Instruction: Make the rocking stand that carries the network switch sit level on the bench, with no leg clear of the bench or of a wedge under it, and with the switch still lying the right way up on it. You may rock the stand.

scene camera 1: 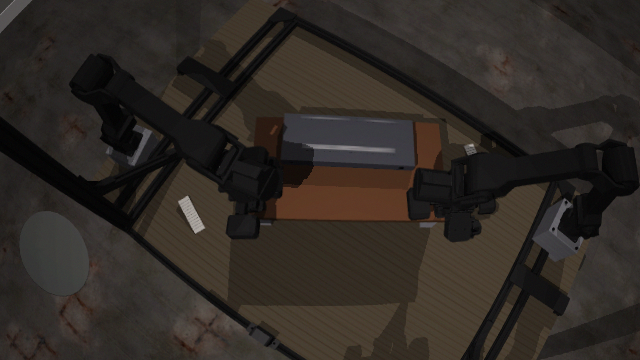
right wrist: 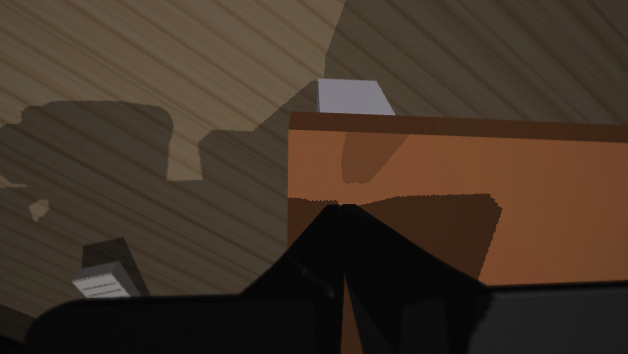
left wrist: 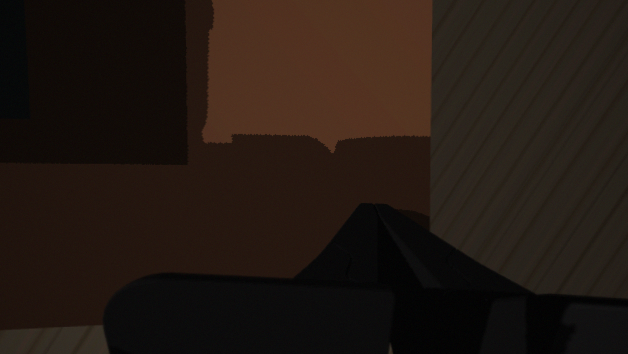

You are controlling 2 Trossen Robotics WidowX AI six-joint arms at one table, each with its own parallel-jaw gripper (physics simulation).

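Places are measured from the left arm's base along level axes (x ahead, y left, z up), in centimetres.
Pixels of known places: left gripper, fingertip midpoint: (scene camera 1: 264,208) (left wrist: 371,217); right gripper, fingertip midpoint: (scene camera 1: 440,208) (right wrist: 340,218); left arm's base, link origin: (scene camera 1: 128,142); right arm's base, link origin: (scene camera 1: 571,225).
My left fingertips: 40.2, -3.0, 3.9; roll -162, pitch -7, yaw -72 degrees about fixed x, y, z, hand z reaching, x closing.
Note:
For each thing: its top centre in the pictures, then the offset to it from my left fingertips, as dx, dy, dz. "pt": a spot on its surface instead. Level surfaces: height alone.
- dark grey network switch, top centre: (scene camera 1: 349,138) +11.1, +20.4, +2.1
- pale grey block, surface spot: (right wrist: 352,96) (scene camera 1: 429,224) pt +34.7, +11.7, -7.3
- pale block, surface spot: (scene camera 1: 266,223) pt +0.1, -1.2, -8.2
- wooden bench, surface height: dz -10.8
An orange-brown stand (scene camera 1: 345,202) (left wrist: 320,65) (right wrist: 550,200) carries the dark grey network switch (scene camera 1: 350,132), which lies flat toward the board's upper edge in the scene view. A pale grey block (scene camera 1: 427,225) (right wrist: 352,96) and another pale block (scene camera 1: 266,223) show under its lower edge. The leg contacts and any tilt cannot be judged. My left gripper (left wrist: 371,217) is shut and empty, over the stand's left end. My right gripper (right wrist: 340,218) is shut and empty, over its right end. Whether either pair of tips touches the board is unclear. The arms hide both fingertips in the scene view.
A white ribbed piece (scene camera 1: 191,215) lies on the wooden bench (scene camera 1: 310,325) left of the stand. Another white ribbed piece (scene camera 1: 470,149) (right wrist: 102,285) lies right of it, partly hidden by the right arm. Black frame rails (scene camera 1: 410,80) border the bench.

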